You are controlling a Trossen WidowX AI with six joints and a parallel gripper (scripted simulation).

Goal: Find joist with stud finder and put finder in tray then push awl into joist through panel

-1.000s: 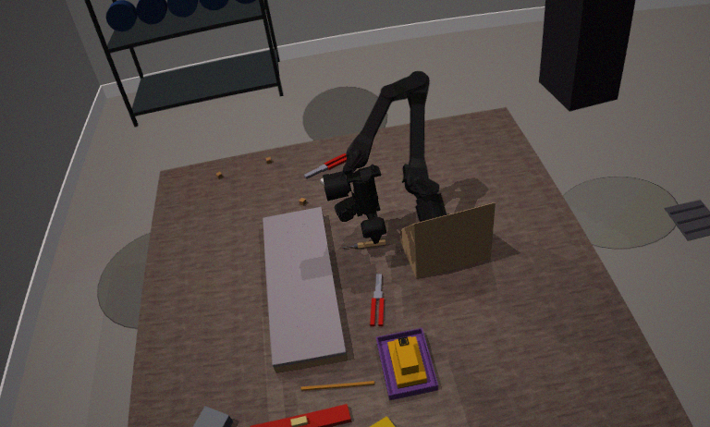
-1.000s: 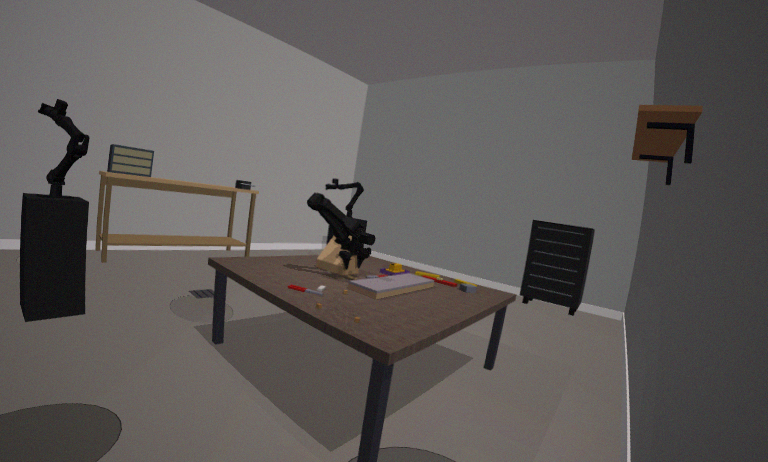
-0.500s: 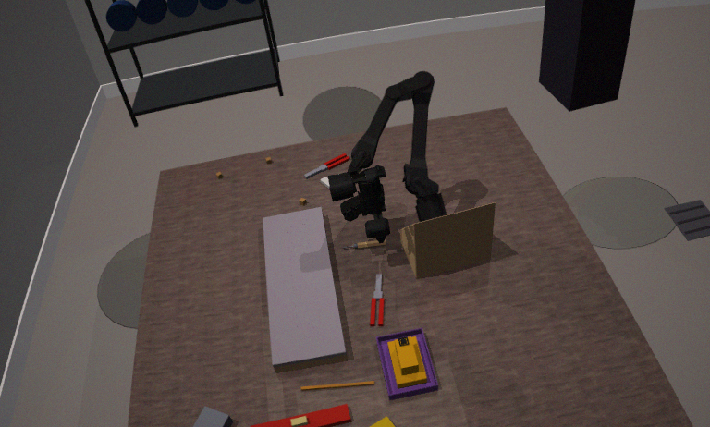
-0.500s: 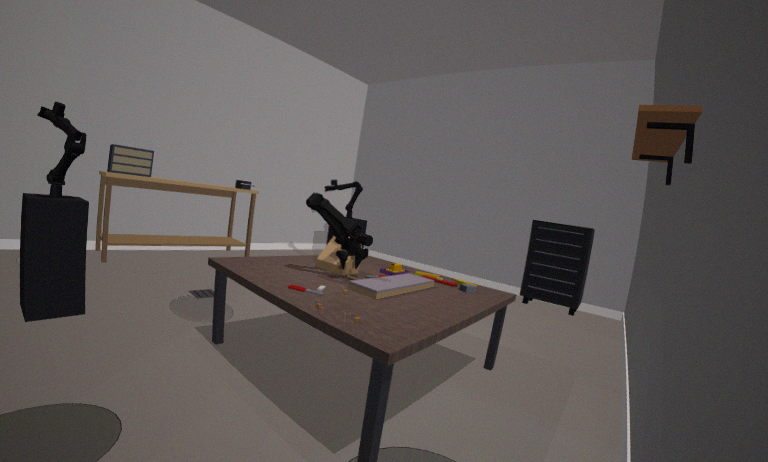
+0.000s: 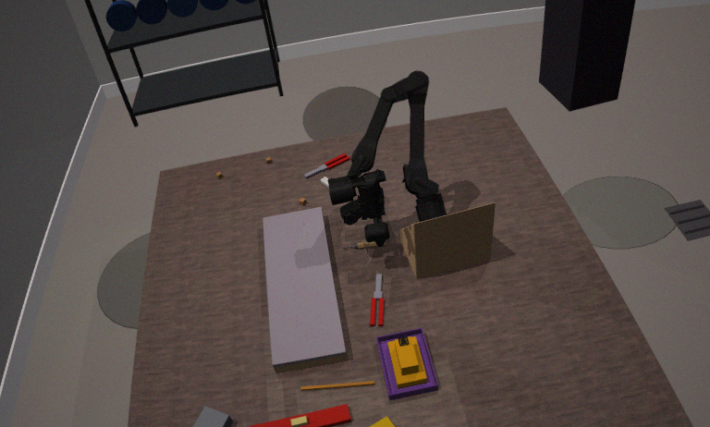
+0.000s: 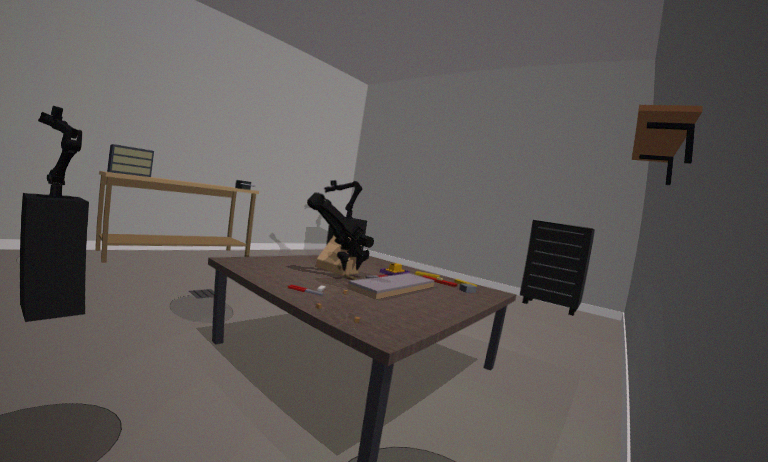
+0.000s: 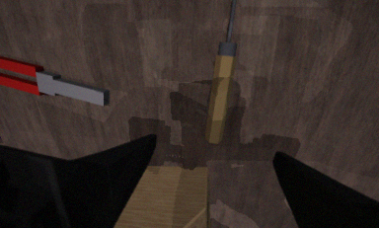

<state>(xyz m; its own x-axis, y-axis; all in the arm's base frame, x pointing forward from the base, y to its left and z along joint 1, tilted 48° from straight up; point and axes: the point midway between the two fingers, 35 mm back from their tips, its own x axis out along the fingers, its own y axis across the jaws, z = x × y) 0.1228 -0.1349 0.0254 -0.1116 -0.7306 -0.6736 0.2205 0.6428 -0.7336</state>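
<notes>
Right now the awl is 6 cm ahead of my gripper tip, 4 cm below it and 1 cm to the right of it. Also, from my gripper tip: small light: 37 cm to the left, 6 cm ahead, 2 cm above; then white block: 31 cm to the right, 7 cm ahead, 4 cm below; then yellow stud finder: 38 cm to the left, 6 cm ahead.
</notes>
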